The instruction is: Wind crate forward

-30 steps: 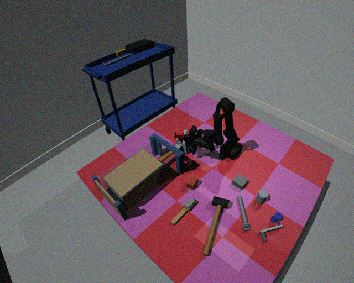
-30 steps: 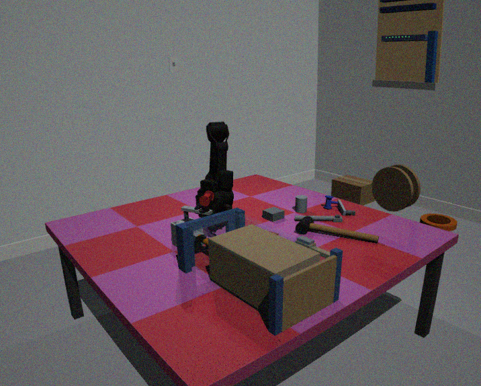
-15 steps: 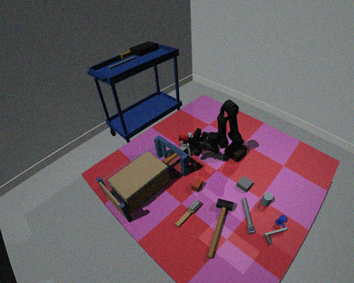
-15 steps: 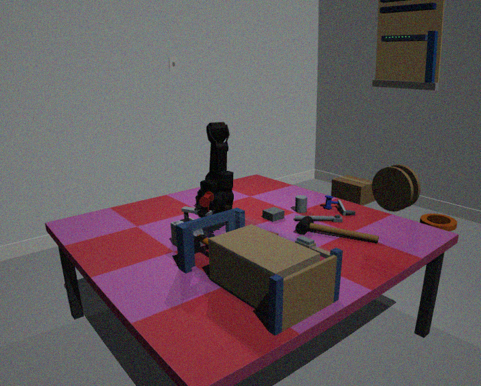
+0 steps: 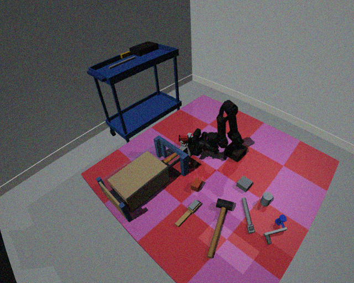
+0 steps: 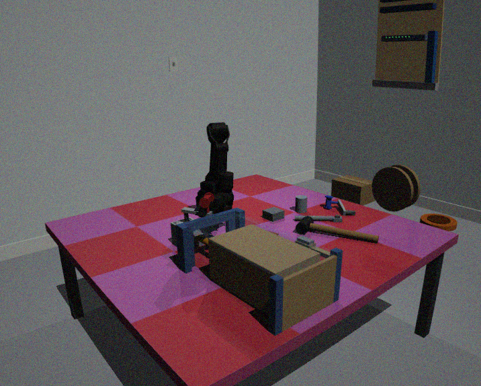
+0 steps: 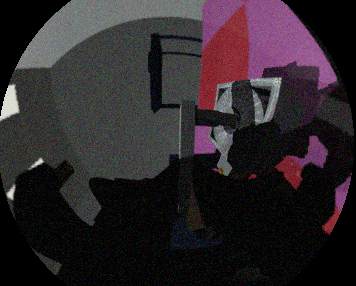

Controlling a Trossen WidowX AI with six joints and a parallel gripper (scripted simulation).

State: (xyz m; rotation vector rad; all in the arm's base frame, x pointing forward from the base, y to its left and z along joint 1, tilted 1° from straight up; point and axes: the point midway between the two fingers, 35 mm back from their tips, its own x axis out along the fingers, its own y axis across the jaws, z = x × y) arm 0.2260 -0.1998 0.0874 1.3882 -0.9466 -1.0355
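The red knob is 40 mm ahead of my gripper tip, 40 mm above it and 30 mm to the left of it. Round my gripper tip: frame 110 mm ahead, 40 mm below, 10 mm to the right; red-knobbed winch handle 10 mm to the left, 10 mm ahead, 10 mm above; grey winch 110 mm below, 60 mm behind, 20 mm to the right.
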